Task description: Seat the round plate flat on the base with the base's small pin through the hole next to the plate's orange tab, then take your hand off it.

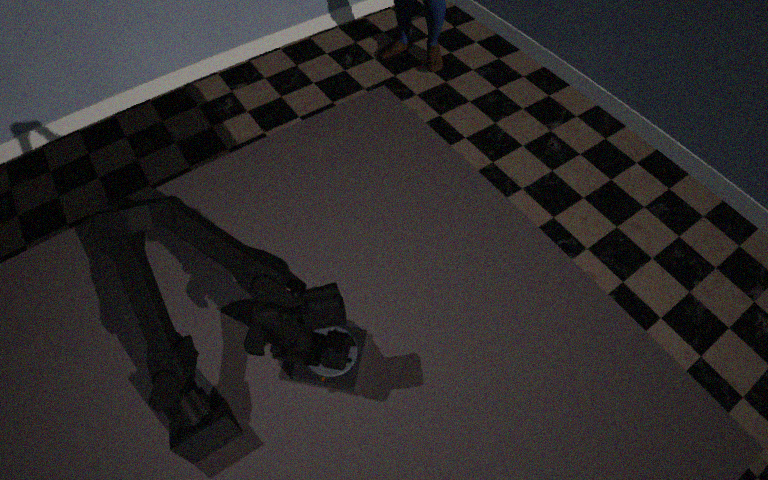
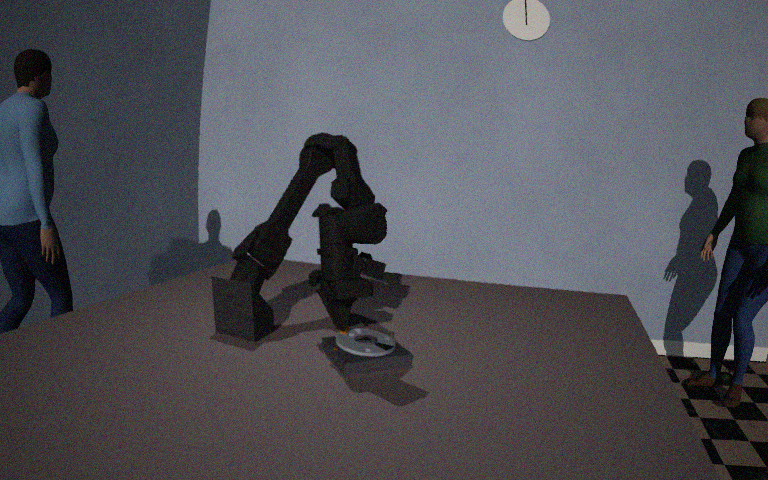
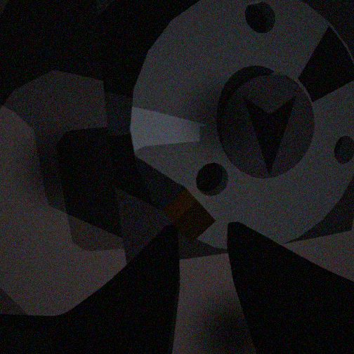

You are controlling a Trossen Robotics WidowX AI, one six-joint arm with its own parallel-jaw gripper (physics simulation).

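Places are measured from the arm's base along level axes (x ahead, y left, z up), in centimetres.
Pixels of known places: gripper, fingertip midpoint: (image 1: 309,361) (image 2: 340,329); arm's base at its link origin: (image 1: 195,421) (image 2: 240,292).
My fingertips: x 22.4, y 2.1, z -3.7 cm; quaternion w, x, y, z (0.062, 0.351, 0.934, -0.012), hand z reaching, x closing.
Observation:
For each thing: its top centre in the pictures, then the offset to it from my fingertips. "spot": a spot on its surface instead. Level surfaces: height alone.
- pale round plate at its top centre: (image 2: 366,329) (image 1: 329,345) dx +4.8, dy +0.8, dz +0.8 cm
- dark square base at its top centre: (image 2: 365,338) (image 1: 329,349) dx +4.6, dy +0.8, dz -1.1 cm
- orange tab at its top centre: (image 2: 344,324) dx +0.2, dy +1.0, dz +0.8 cm
- brown table at its surface level: dz -4.9 cm
- small orange spot at a spot on its surface: (image 2: 335,349) spot: dx +1.0, dy -3.6, dz -2.5 cm
The pale round plate (image 1: 353,358) (image 2: 362,352) (image 3: 170,65) lies over the dark square base (image 1: 344,384) (image 2: 343,358) and looks about level; its exact seating cannot be told. A round boss (image 3: 270,150) with a dark arrow shows in its centre opening. The orange tab (image 2: 343,332) (image 3: 191,215) is at the plate's rim, next to a dark hole (image 3: 212,179); no pin can be made out in it. My gripper (image 2: 343,327) (image 3: 202,234) is nearly closed, with a narrow empty gap between its fingertips. It is low at the tab, the left fingertip close beside it. Contact cannot be told.
The arm's own base block (image 1: 206,433) (image 2: 232,308) stands on the brown table (image 1: 453,339) (image 2: 509,396). A small orange spot (image 2: 335,349) shows near the base's corner. One person (image 2: 25,158) stands at the left and another (image 2: 750,198) at the right, beyond the table.

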